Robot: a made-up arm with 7 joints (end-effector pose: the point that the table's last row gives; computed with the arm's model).
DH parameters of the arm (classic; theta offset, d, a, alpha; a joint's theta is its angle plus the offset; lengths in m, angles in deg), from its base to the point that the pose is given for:
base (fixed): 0 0 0 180
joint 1: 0 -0.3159 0 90
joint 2: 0 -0.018 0 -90
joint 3: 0 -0.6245 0 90
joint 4: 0 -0.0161 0 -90
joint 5: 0 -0.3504 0 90
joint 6: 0 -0.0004 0 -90
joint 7: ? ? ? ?
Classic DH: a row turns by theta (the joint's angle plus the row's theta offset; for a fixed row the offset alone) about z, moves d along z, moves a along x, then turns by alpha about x.
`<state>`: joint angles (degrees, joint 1 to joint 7).
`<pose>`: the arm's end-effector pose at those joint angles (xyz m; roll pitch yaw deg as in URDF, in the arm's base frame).
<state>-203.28 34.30 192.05 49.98 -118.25 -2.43 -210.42</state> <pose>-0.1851 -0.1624 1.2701 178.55 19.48 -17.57</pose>
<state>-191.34 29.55 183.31 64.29 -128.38 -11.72 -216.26</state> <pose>-0.0272 -0.0463 1.2282 177.67 43.28 -10.15</pose>
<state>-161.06 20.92 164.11 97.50 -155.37 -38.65 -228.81</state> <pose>0.2327 0.0167 0.9372 -37.50 63.41 116.83</pose>
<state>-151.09 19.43 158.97 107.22 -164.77 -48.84 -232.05</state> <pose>0.2403 0.0036 0.8354 -20.75 42.81 119.09</pose>
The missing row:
joint 7: 0 -0.1127 0 0
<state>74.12 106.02 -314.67 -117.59 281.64 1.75 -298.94</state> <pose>0.3857 -0.3865 0.4889 135.58 8.55 -42.80</pose>
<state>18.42 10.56 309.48 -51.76 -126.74 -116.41 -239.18</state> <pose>0.0278 -0.2544 1.1688 -87.80 -9.42 75.19</pose>
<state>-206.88 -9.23 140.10 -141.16 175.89 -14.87 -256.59</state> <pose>-0.0746 -0.2527 0.6338 60.01 -14.63 160.22</pose>
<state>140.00 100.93 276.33 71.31 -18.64 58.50 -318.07</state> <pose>-0.2430 -0.7234 0.1578 -108.24 17.98 69.47</pose>
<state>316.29 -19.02 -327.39 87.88 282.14 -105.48 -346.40</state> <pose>0.1861 -0.2276 1.0049 -86.63 -4.17 -6.22</pose>
